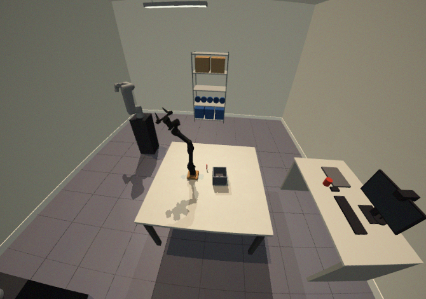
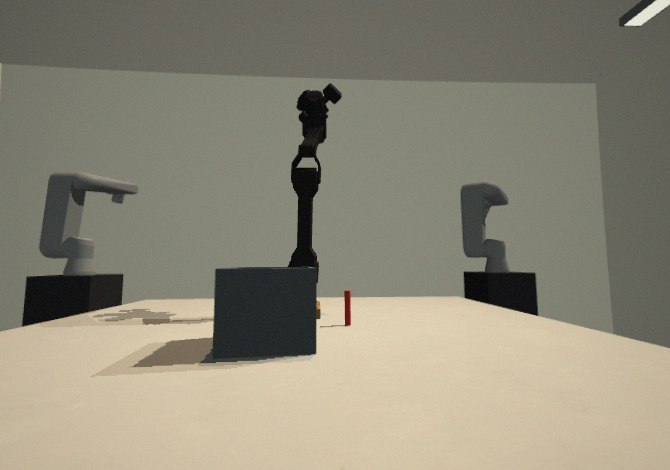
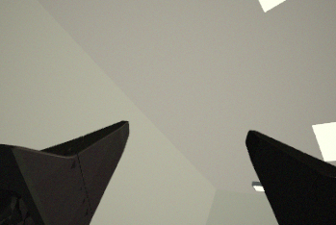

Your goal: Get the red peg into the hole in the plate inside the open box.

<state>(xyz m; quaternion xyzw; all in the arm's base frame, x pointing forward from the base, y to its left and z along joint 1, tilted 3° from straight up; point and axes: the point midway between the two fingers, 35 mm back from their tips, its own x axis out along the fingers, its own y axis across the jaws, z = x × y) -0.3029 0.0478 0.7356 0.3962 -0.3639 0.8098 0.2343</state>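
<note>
My gripper tip is now 76 cm above the red peg, 46 cm short of it and 4 cm to the right of it. The rest, counted from my gripper tip: plate: 76 cm below, 62 cm ahead, 12 cm to the right.
</note>
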